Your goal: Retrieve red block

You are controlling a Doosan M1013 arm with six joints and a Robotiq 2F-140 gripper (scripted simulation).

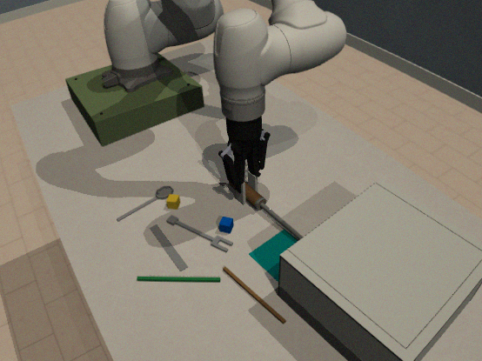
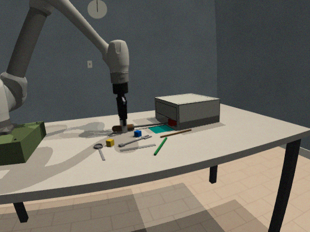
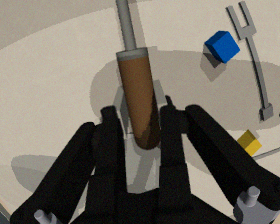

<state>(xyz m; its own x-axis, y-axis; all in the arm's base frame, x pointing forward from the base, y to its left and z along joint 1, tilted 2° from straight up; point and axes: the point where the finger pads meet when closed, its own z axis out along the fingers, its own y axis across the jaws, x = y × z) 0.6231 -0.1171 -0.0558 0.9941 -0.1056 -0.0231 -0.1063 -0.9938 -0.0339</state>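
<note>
Right now my hand is 30 mm short of the blue cube, 100 mm to the left of it and 30 mm above it. Round my hand: grey forked tool 10 mm behind, 160 mm to the right, 30 mm below; teal square 180 mm ahead, 70 mm to the right, 40 mm below; yellow cube 120 mm behind, 140 mm to the right, 30 mm below.
</note>
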